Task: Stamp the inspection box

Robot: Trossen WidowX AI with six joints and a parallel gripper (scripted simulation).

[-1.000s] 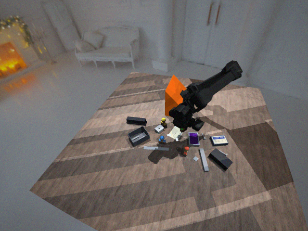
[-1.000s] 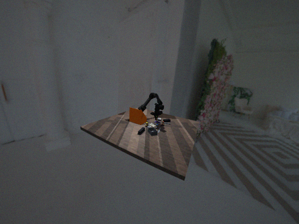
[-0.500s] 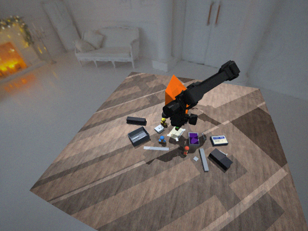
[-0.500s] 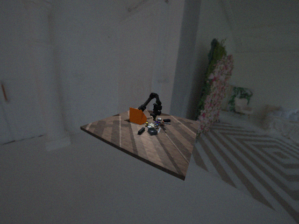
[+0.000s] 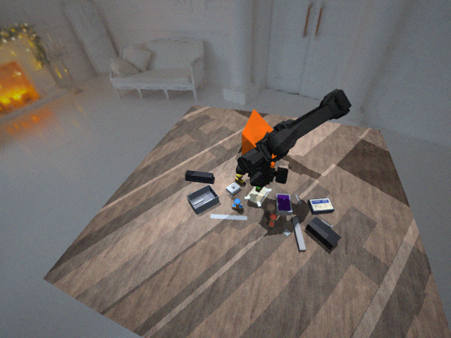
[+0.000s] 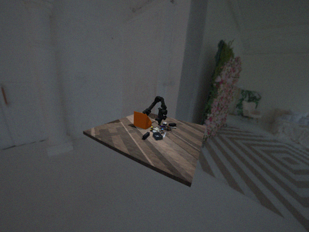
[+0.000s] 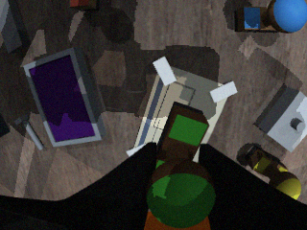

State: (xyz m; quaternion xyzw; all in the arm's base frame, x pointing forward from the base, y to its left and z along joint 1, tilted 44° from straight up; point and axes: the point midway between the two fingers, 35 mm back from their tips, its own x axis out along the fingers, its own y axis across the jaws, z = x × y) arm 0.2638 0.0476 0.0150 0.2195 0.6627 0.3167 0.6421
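Now: the cream card 90 mm below my gripper tip, 20 mm behind it and 10 mm to the right of it. The rest, counted from my gripper tip: blue-knobbed stamp 90 mm ahead, 70 mm below, 60 mm to the right; ink pad 110 mm to the left, 80 mm below, 10 mm behind; green-knobbed stamp right at my gripper tip.
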